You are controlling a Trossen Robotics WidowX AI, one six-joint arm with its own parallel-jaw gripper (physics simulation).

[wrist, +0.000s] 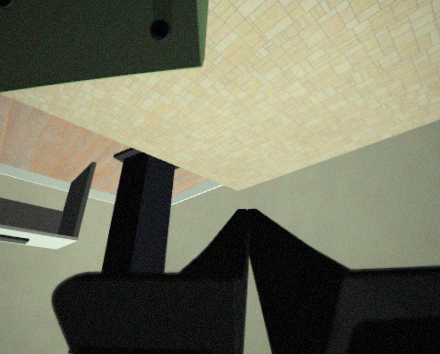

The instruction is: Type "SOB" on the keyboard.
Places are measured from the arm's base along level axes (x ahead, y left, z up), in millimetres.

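Pixels of known places: gripper, fingertip midpoint: point(246, 218).
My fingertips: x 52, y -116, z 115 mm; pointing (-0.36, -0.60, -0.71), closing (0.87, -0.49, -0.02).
Behind a point stands the place of what it marks.
My gripper point(246, 218) @(x 52, y -116, z 115 mm) shows at the bottom middle of the wrist view. Its two black fingers meet at the tips, so it is shut, with nothing between them. A narrow gap shows lower down between the fingers. No keyboard keys can be made out in this view, and neither can any typed letters. The fingertips show against the grey-green wall, just below the corner of the tan tiled surface point(300, 90) @(x 48, y -371, z -185 mm).
A dark green block-like thing point(90, 45) @(x 15, y -46, z 53 mm) with round dark spots fills the upper left. A black post point(142, 215) stands left of the fingers. A grey and white open-sided furniture piece point(77, 205) is at the left edge. Orange wooden flooring point(45, 132) shows beyond the tan surface.
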